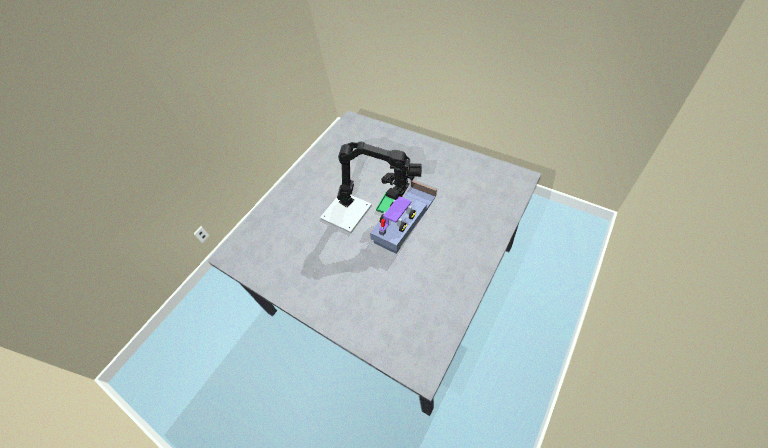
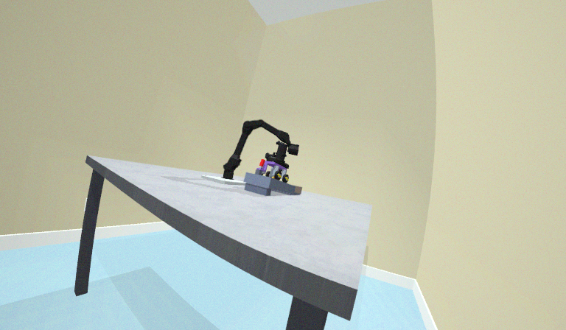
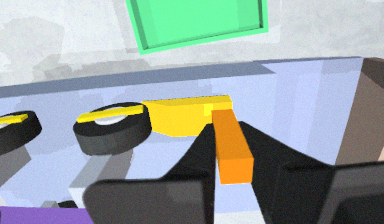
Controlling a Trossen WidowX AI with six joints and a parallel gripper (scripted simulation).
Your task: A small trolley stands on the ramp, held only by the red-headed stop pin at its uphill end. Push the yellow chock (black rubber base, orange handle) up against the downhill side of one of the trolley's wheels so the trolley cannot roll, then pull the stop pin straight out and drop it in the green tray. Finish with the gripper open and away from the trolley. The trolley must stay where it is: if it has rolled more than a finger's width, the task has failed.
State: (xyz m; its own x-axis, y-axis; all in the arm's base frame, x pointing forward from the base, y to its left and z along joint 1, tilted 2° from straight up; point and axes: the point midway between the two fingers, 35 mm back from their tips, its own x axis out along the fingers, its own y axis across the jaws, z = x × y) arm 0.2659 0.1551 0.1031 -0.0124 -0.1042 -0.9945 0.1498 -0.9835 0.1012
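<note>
Now: the yellow chock 2 cm to the right of my gripper tip and 1 cm below it. Round my gripper tip: purple trolley (7 cm ahead, 11 cm to the right, 2 cm above); green tray (8 cm behind, 3 cm to the right, 10 cm below); pale blue ramp (7 cm ahead, 10 cm to the right, 4 cm below).
</note>
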